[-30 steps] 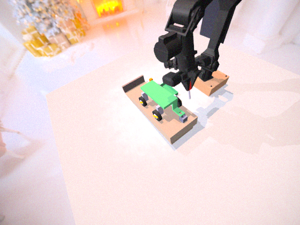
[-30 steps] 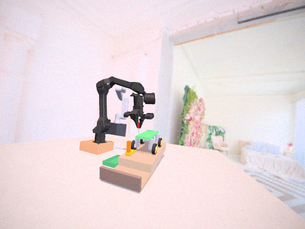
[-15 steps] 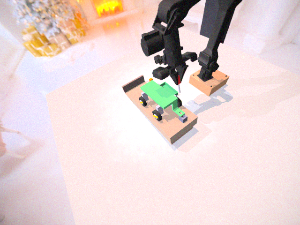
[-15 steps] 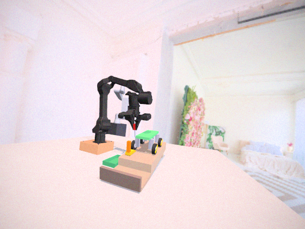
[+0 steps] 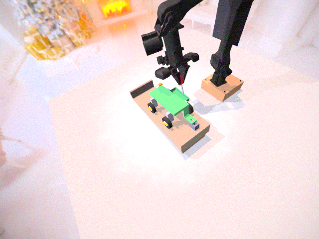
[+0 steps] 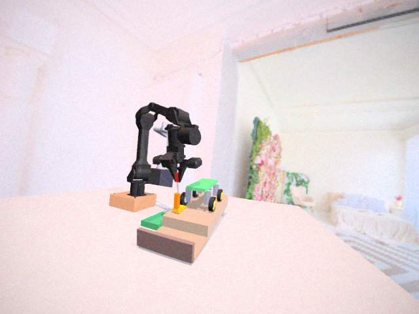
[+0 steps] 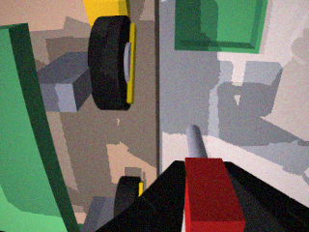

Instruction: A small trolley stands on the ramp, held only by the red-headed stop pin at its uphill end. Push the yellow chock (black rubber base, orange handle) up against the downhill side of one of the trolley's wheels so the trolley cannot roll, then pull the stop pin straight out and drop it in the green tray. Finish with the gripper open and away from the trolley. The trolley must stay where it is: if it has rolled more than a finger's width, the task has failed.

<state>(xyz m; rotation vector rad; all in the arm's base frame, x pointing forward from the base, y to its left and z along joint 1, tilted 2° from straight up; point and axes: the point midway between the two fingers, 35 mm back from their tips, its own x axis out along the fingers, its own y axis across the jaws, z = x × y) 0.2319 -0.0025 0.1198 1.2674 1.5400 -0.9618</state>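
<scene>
The yellow chock lies 70 mm below my gripper tip, 60 mm to the right of it and 60 mm ahead of it. The rest, counted from my gripper tip: red-headed stop pin (right at my gripper tip); end wall (210 mm to the right, 140 mm ahead, 120 mm below); trolley (90 mm ahead, 50 mm to the left, 40 mm below).
</scene>
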